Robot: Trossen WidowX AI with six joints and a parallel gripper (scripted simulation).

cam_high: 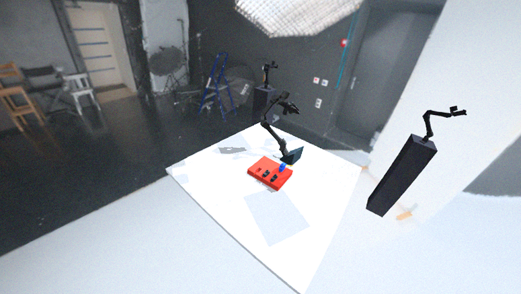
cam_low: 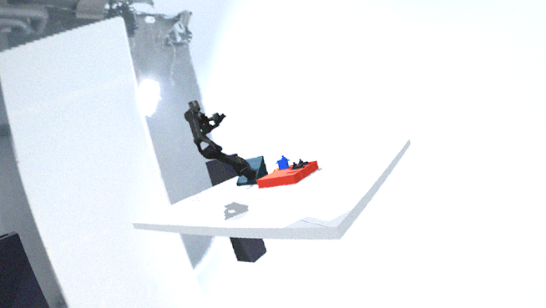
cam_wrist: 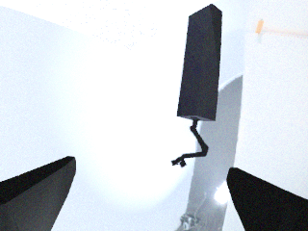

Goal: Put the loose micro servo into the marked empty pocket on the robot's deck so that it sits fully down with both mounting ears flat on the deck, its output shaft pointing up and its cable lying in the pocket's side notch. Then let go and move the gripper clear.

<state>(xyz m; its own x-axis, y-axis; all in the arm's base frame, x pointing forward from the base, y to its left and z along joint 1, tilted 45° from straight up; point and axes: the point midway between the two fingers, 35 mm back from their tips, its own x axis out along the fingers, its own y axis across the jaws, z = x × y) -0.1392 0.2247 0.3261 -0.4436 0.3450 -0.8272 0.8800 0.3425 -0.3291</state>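
My gripper tip is now 41 cm short of the red deck, 5 cm to the right of it and 39 cm above it.
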